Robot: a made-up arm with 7 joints.
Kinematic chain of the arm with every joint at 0, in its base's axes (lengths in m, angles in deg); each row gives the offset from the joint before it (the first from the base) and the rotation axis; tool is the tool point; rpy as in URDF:
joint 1: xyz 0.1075 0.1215 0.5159 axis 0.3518 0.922 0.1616
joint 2: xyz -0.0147 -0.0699 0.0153 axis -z
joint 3: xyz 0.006 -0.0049 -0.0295 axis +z
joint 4: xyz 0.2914 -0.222 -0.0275 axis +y
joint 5: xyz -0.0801 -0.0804 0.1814 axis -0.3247 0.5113 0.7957
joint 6: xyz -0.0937 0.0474 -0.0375 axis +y
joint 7: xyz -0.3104 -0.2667 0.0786 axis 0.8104 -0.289 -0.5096
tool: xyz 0.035 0.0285 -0.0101 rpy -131 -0.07 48.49
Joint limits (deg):
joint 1: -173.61..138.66
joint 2: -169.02..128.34
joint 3: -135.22..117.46
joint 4: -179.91..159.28
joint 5: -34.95..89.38
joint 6: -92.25..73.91
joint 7: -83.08..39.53
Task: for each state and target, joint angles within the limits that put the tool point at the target. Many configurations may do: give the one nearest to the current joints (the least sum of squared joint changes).
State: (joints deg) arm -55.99 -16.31 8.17 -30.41 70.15 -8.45 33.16
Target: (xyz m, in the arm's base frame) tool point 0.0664 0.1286 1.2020
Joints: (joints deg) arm -56.58 -38.33 29.78 -30.65 86.77 8.29 33.68
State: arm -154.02 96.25 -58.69 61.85 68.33 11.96 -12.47
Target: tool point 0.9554 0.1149 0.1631
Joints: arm -162.62 108.43 -70.39 68.63 69.59 7.96 -13.58
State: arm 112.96 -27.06 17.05 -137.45 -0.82 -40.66 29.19
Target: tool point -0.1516 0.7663 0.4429
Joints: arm 117.03 -37.72 28.31 -128.58 -33.50 -48.92 25.40
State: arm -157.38 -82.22 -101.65 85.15 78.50 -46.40 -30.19
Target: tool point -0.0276 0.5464 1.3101
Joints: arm -123.41 -124.07 -60.22 94.87 89.38 -36.13 -28.15
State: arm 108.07 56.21 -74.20 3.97 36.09 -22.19 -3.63
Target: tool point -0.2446 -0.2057 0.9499
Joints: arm 73.62 30.17 -47.94 -25.78 22.49 -44.64 -6.77
